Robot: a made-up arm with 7 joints.
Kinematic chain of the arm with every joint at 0, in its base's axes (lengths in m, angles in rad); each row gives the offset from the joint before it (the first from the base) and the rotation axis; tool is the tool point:
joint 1: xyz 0 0.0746 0 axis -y
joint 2: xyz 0 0.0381 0 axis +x
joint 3: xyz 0 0 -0.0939 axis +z
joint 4: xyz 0 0 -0.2 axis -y
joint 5: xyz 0 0 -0.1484 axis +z
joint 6: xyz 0 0 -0.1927 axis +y
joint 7: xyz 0 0 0 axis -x
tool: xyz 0 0 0
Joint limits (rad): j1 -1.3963..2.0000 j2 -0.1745..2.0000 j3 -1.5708..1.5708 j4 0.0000..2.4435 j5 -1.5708..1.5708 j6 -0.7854..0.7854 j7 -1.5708..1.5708
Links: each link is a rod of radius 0.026 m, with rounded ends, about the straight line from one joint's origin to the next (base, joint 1, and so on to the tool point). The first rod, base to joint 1, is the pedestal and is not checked.
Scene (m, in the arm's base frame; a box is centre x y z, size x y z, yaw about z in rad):
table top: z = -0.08
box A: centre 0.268 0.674 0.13 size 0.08 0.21 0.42 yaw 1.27
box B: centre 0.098 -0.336 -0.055 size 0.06 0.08 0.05 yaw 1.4
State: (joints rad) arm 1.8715 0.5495 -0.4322 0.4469 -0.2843 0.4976 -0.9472
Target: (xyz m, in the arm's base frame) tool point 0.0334 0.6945 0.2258
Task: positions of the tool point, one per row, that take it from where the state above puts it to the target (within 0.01 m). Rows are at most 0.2 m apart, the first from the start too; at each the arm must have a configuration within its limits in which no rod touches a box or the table.
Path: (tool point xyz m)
1: 0.3774 0.4927 0.2829
2: 0.2371 0.5722 0.2797
3: 0.0766 0.5961 0.2846
4: -0.0001 0.5998 0.2812
5: -0.0737 0.5882 0.2838
6: -0.1417 0.5626 0.2919
7: -0.0816 0.6033 0.2951
8: -0.0293 0.6395 0.2813
9: 0.0099 0.6703 0.2559
10: 0.0334 0.6945 0.2258

